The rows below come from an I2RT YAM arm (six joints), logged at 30 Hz.
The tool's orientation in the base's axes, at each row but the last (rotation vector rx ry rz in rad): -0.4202, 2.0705, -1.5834; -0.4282, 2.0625, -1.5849; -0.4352, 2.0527, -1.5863; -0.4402, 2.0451, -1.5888; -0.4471, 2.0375, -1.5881
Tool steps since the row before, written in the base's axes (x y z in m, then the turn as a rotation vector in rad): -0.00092, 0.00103, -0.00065, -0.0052, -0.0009, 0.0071; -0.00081, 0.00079, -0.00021, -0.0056, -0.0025, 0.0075; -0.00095, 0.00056, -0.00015, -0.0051, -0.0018, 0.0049; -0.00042, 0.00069, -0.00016, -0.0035, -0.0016, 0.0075; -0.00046, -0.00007, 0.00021, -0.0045, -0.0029, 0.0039
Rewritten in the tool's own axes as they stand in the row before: 0.00035, 0.00086, -0.00121, 0.0034, -0.0073, -0.0036; 0.00029, 0.00037, -0.00105, 0.0045, -0.0082, -0.0026; 0.00051, 0.00024, -0.00096, 0.0042, -0.0055, -0.0024; 0.00000, 0.00031, -0.00076, 0.0023, -0.0078, -0.0021; 0.00037, -0.00025, -0.00025, 0.0045, -0.0048, -0.0010
